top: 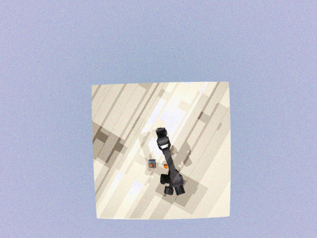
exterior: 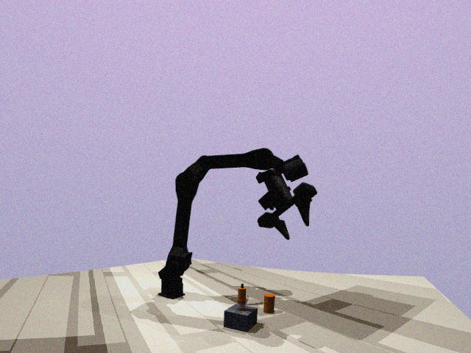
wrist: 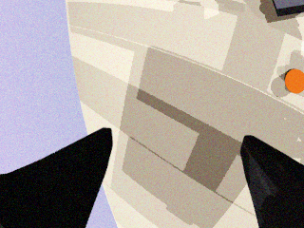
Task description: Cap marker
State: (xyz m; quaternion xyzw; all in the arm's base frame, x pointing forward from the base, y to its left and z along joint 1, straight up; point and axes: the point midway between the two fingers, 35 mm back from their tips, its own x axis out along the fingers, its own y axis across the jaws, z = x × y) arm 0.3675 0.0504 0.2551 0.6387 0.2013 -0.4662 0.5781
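Right now the orange cap is 70 mm behind my gripper tip, 10 mm to the right of it and 200 mm below it. The rest, counted from my gripper tip: dark grey holder block 100 mm behind, 130 mm to the right, 210 mm below.
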